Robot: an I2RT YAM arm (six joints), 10 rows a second.
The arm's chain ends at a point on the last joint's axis. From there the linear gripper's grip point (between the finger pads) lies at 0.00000 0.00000 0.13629 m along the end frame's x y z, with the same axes.
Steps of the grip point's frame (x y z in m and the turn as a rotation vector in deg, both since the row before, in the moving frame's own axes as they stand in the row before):
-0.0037 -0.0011 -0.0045 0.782 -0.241 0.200
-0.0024 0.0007 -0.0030 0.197 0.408 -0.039
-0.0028 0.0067 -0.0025 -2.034 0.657 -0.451
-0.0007 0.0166 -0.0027 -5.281 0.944 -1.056
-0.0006 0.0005 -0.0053 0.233 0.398 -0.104
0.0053 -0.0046 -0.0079 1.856 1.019 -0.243
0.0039 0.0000 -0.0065 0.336 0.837 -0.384
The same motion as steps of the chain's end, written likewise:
-0.0031 0.0008 -0.0045 0.782 -0.241 0.200
-0.0034 0.0012 -0.0030 0.197 0.408 -0.039
-0.0044 0.0019 -0.0024 -2.034 0.657 -0.451
-0.0031 0.0041 -0.0021 -5.281 0.944 -1.056
-0.0015 0.0011 -0.0053 0.233 0.398 -0.104
0.0029 -0.0002 -0.0078 1.856 1.019 -0.243
0.0019 0.0008 -0.0065 0.336 0.837 -0.384

